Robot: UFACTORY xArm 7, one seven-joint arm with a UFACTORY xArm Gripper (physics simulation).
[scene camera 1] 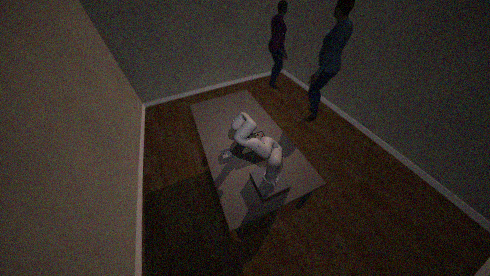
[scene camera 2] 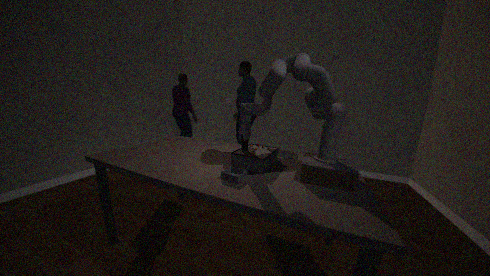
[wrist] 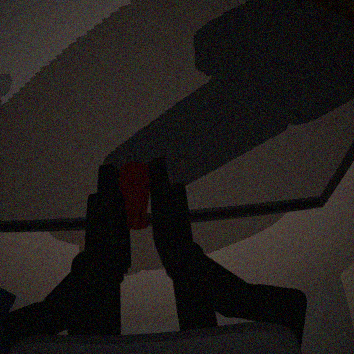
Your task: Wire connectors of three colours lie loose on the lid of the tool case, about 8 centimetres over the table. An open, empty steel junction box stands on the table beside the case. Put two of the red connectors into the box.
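Frame: origin at the arm's base, x ahead, y left, z up, level; metres.
Where they show: gripper, fingertip midpoint: [scene camera 2: 244, 150] [wrist: 137, 178]; arm's base, origin of the base link: [scene camera 1: 270, 177] [scene camera 2: 325, 159].
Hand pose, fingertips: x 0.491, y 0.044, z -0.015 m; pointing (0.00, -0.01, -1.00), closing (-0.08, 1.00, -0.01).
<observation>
Each offset is from my fingertips to the top centre of the thing. "*": to the spot under its first point. Level surfaces: height alone.
My gripper [scene camera 2: 245, 149] [wrist: 137, 178] is shut on a red connector @[dx -0.006, dy +0.000, dz +0.028 m] [wrist: 135, 197], which sits upright in the wrist view between the two dark fingers. The connector overlaps the dark rim of the tool case lid @[* dx +0.036, dy +0.069, dz +0.000 m] [wrist: 260, 206] in that view; whether it still touches the lid cannot be told. The tool case @[* dx -0.045, dy +0.107, dz -0.057 m] [scene camera 2: 242, 164] stands under the gripper, with small pale and reddish shapes on its lid, too dim to sort by colour. The steel junction box @[dx -0.074, dy +0.245, dz -0.044 m] [scene camera 1: 226, 154] [scene camera 2: 232, 178] stands on the table beside the case. Its inside is too dark to read.
The arm's base block [scene camera 2: 327, 175] stands on the table @[dz -0.082 m] [scene camera 1: 215, 120] [scene camera 2: 165, 167] beyond the case. Two people [scene camera 1: 277, 45] [scene camera 1: 332, 55] stand on the floor past the table's long side. The arm's shadow covers much of the lid. The light is dim and grainy.
</observation>
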